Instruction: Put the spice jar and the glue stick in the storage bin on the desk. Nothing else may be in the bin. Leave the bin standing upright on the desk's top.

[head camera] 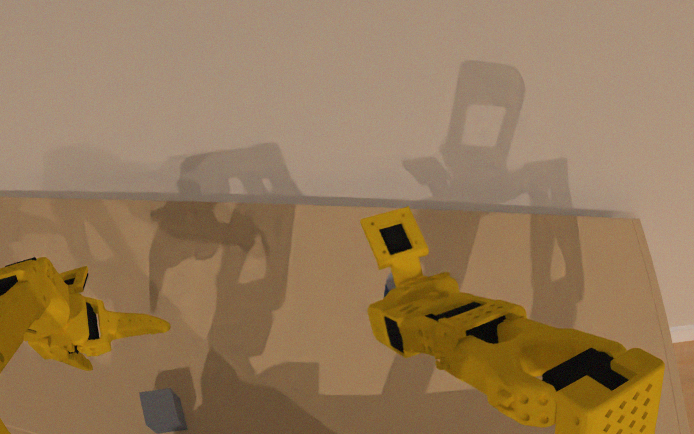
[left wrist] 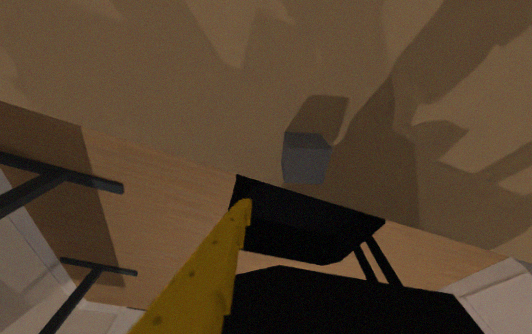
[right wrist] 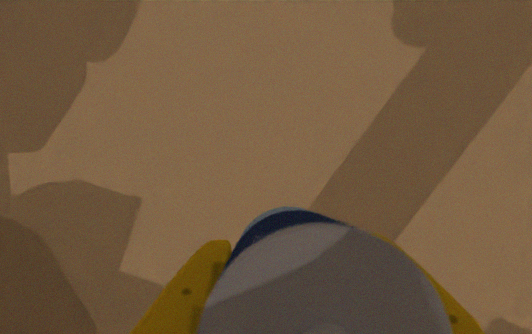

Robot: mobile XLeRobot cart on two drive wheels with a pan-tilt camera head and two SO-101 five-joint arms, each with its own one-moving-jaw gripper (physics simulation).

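Places are measured from the left arm's base along level axes (x ahead, y left, z up), in millimetres.
Where they show: left hand at its tool point: (head camera: pixel 91 365) (left wrist: pixel 250 208); right hand at its tool point: (head camera: pixel 382 305) (right wrist: pixel 229 262).
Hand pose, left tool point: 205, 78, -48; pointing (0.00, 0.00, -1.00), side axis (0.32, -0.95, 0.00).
Observation:
After its pixels a point has its place, as x, y, z.
My right gripper (right wrist: pixel 302 245) is shut on a round thing, most likely the spice jar (right wrist: pixel 320 285) (head camera: pixel 388 284) @[293, -204, -10]. It has a grey end and a dark blue side band, and sits between both jaws in the right wrist view. In the head camera the right arm hides most of it and the jaws. My left gripper (head camera: pixel 127 348) is open and empty, above the desk (head camera: pixel 337 327) @[327, -165, -165] at the lower left of the head camera. Its notched jaw (left wrist: pixel 205 265) shows in the left wrist view, with the moving jaw out of the picture. The glue stick and the storage bin do not show.
A small grey-blue block (head camera: pixel 162 410) @[192, 20, -125] (left wrist: pixel 305 165) @[197, 28, -125] stands on the desk near its front edge, below the left gripper in the head camera. A wall (head camera: pixel 327 92) @[535, -149, -10] rises behind the desk. Black structures (left wrist: pixel 305 220) and the floor (left wrist: pixel 155 200) @[-720, 545, -774] show beyond the desk edge.

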